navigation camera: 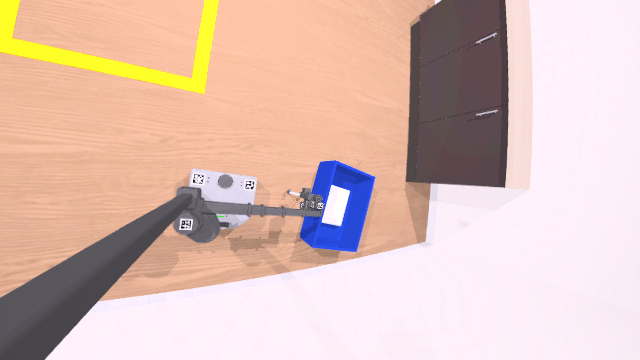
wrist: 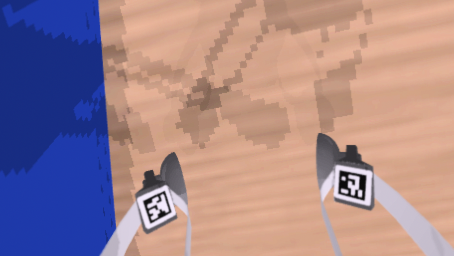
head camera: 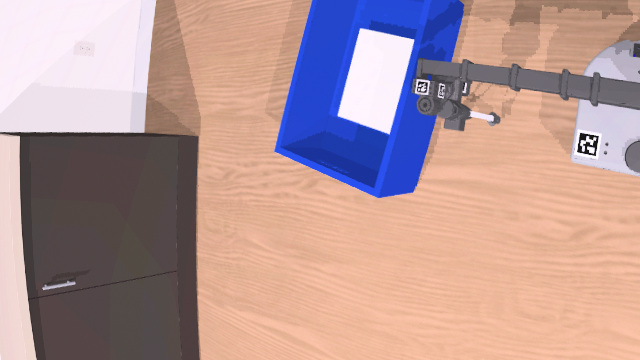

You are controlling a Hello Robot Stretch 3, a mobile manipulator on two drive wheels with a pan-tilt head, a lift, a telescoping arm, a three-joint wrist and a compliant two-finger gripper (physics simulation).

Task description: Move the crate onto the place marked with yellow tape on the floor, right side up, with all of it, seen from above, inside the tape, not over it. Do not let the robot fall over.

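Frame: origin at the robot's base, x back, y down, z right, level; metres.
Where they show: gripper, fingertip midpoint: [navigation camera: 295, 192]; robot's base at its link origin: [navigation camera: 225, 180] [head camera: 638, 155].
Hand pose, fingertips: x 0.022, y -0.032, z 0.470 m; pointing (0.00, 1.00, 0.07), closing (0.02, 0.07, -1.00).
Each offset is from my fingertips to the top centre of the thing. "*": to the spot under its first point.
The blue crate @[dx +0.069, dy -0.189, dz +0.329 m] [head camera: 417, 160] [navigation camera: 361, 212] [wrist: 50, 210] stands upright on the floor, open side up, with a white panel @[dx +0.069, dy -0.040, dz +0.329 m] [head camera: 375, 80] [navigation camera: 336, 205] inside. My gripper [head camera: 493, 119] [navigation camera: 290, 192] [wrist: 247, 162] is open, with bare floor showing between its fingertips in the wrist view. It is between the crate and my base, beside the crate's near long wall, which fills the left of the wrist view. The yellow tape [navigation camera: 115, 68] is at the upper left of the navigation view, apart from the crate, and part of its outline is cut off.
My base [head camera: 600, 115] [navigation camera: 237, 196] stands beside the crate, with the arm [head camera: 540, 81] [navigation camera: 267, 210] reaching toward it. A dark cabinet @[* dx -0.527, dy -0.455, dz +1.188 m] [head camera: 110, 210] [navigation camera: 460, 150] stands against the wall beyond the crate. The white wall [head camera: 65, 100] [navigation camera: 350, 310] runs close along the crate's short end.
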